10 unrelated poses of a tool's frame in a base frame.
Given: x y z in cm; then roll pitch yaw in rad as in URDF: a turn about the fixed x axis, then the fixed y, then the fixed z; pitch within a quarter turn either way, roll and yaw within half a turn.
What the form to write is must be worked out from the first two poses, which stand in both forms.
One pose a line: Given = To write
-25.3, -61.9, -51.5, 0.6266, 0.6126, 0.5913 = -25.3, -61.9, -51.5, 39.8, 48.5, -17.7
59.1, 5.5, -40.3, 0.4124, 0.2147, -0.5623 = 59.1, 5.5, -40.3, 61.5, 26.5, -96.3
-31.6, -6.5, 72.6, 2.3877, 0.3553, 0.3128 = -31.6, -6.5, 72.6, 61.5, 133.1, -92.4
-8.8, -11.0, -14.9, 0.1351, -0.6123, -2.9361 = -8.8, -11.0, -14.9, 169.1, 35.8, 25.1
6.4, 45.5, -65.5, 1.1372, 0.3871, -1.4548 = 6.4, 45.5, -65.5, 65.8, 67.1, -163.4
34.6, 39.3, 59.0, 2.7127, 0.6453, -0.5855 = 34.6, 39.3, 59.0, 28.9, 136.6, -176.3
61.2, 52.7, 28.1, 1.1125, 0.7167, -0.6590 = 61.2, 52.7, 28.1, 45.8, 70.5, -109.8
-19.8, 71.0, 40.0, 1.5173, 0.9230, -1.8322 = -19.8, 71.0, 40.0, 37.1, 88.2, 167.5
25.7, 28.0, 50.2, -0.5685, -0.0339, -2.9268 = 25.7, 28.0, 50.2, -93.6, 32.6, -74.7
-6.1, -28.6, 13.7, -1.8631, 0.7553, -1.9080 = -6.1, -28.6, 13.7, -45.5, 102.1, -7.7
